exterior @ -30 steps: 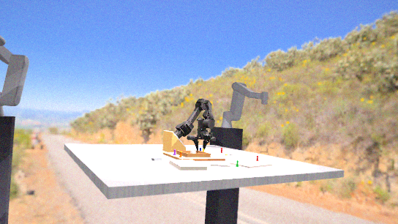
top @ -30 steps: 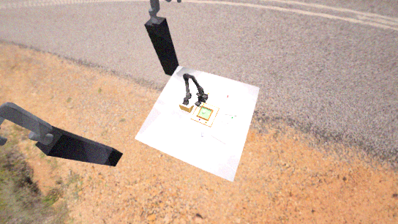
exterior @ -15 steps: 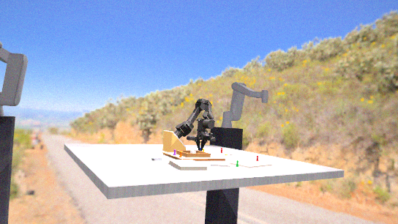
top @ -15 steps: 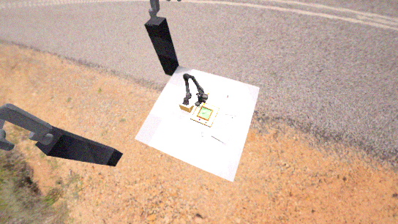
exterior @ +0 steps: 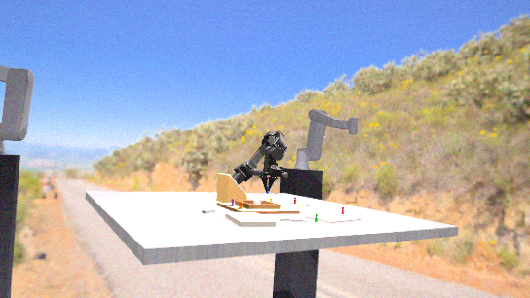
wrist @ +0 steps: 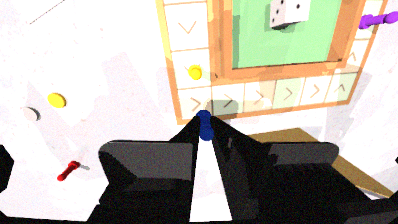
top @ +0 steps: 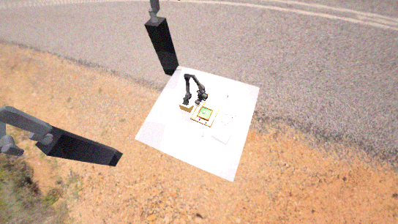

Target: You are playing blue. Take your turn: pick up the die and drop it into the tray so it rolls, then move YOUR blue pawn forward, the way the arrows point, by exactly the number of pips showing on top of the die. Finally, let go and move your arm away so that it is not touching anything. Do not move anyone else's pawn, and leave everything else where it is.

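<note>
My gripper tip is now 5 cm above the yellow pawn and 4 cm short of it. From my gripper tip the other things lie so: white die (10 cm to the right, 9 cm ahead, 5 cm below); then blue pawn (1 cm above); then green tray (11 cm to the right, 10 cm ahead, 7 cm below).
</note>
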